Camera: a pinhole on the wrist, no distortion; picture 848 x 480 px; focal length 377.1 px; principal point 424.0 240.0 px. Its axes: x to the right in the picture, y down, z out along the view. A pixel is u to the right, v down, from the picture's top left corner.
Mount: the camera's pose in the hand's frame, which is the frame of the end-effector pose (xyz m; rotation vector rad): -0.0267 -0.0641 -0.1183 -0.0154 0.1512 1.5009
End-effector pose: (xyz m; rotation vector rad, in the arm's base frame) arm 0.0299 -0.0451 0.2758 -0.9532 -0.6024 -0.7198
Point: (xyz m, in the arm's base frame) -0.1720 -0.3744 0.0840
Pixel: behind the camera
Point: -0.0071 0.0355 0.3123
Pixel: 468.4 262.7
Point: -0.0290 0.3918 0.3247
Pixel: 492.4 345.8
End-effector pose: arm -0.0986 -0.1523 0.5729 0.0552 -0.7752 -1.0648
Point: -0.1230 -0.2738 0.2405
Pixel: behind the camera
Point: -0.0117 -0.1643 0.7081
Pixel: 752.6 34.2
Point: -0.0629 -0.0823 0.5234
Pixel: outside the picture
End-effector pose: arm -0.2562 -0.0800 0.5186 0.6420 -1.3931 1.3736
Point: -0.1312 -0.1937 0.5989
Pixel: 185.2 207.0
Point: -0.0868 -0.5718 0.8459
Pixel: 177.2 171.7
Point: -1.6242 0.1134 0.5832
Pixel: outside the picture
